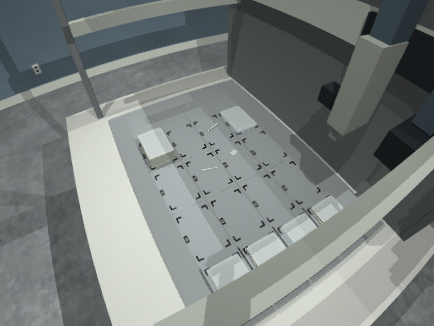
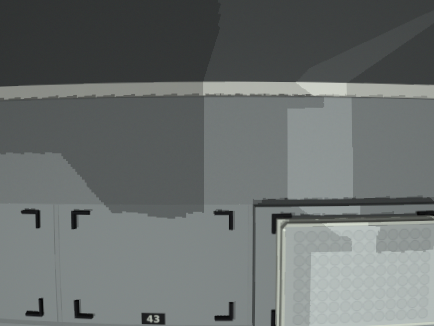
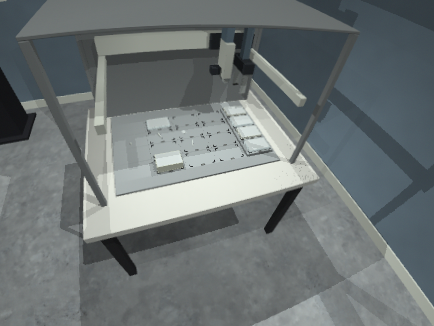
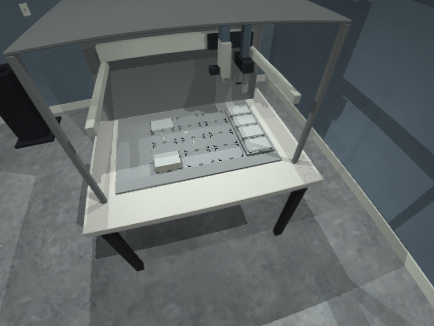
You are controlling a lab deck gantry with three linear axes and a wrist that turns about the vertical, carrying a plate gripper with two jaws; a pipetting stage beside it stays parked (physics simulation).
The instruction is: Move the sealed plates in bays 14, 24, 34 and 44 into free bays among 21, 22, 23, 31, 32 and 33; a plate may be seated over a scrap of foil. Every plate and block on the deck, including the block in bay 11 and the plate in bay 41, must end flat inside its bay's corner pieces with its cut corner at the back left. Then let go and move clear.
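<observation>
My gripper hangs high at the back right, clear of the deck; its jaws are too small and dark to read. Sealed plates lie in bay 14, bay 24, bay 34 and bay 44. A tall block stands in bay 11. A plate lies in bay 41. Foil scraps lie in bay 22, bay 31 and bay 32. Most cut corners are too small to tell.
The parked pipetting stage hangs high at the back right. A raised rim surrounds the right column of plates. Bay 43 shows its corner pieces beside bay 44. Frame posts stand at the table's front corners.
</observation>
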